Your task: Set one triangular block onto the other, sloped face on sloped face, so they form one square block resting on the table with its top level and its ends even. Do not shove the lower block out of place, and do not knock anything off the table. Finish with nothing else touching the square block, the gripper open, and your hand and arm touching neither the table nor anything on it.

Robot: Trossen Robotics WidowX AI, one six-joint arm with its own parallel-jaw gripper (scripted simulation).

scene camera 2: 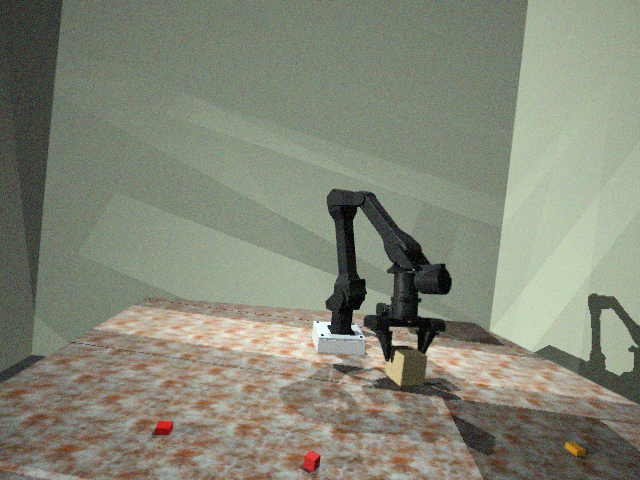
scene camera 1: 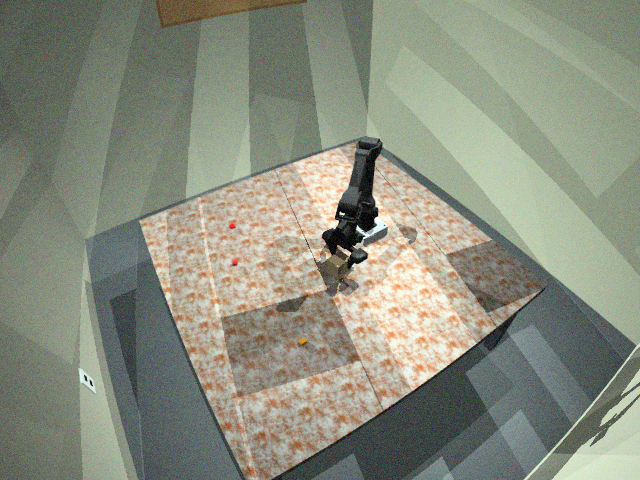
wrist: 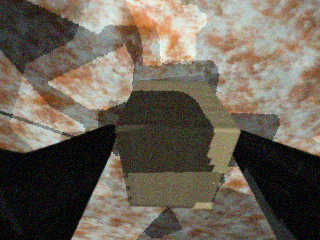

Path:
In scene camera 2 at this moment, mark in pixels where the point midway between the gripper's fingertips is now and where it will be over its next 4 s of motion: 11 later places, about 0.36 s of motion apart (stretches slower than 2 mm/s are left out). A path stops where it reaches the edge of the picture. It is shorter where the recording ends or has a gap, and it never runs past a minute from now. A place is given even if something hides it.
My gripper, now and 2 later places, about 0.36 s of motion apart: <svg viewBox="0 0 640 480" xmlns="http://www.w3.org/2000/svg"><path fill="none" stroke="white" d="M403 361L405 332L406 315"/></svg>

